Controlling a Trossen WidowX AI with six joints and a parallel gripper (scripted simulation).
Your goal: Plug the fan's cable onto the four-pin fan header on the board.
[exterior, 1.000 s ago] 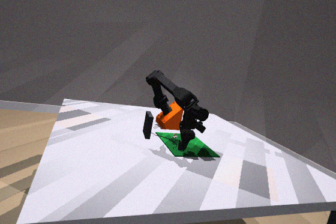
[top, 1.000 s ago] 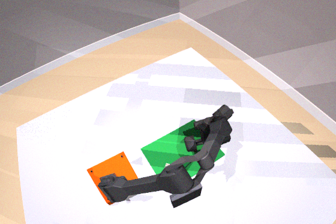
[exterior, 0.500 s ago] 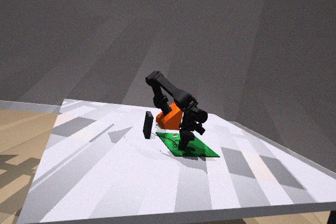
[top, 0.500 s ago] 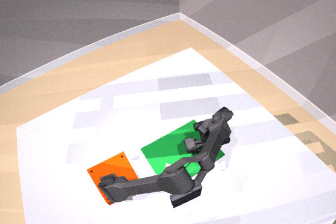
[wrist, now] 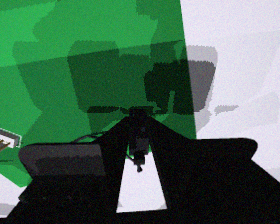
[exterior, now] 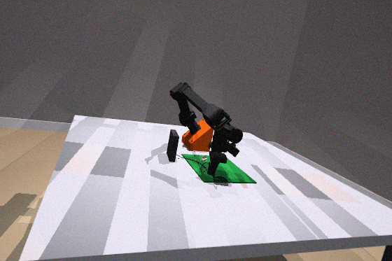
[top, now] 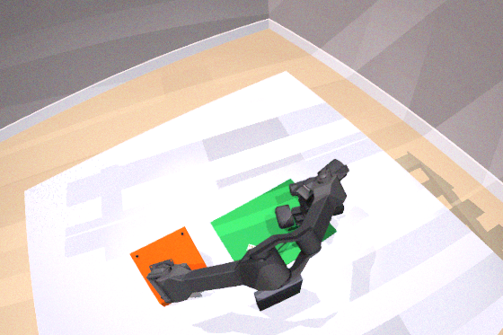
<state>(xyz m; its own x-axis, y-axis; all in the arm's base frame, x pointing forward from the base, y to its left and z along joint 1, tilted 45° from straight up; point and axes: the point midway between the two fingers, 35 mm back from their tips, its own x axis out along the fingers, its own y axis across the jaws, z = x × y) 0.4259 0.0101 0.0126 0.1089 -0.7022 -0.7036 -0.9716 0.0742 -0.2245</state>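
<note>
The green board lies 9 cm behind my gripper tip, 4 cm to the left of it and 3 cm below it. The rest, counted from my gripper tip: dark fan block (17 cm behind, 15 cm to the right, 4 cm above); then dark plug (1 cm to the right, 1 cm above).
</note>
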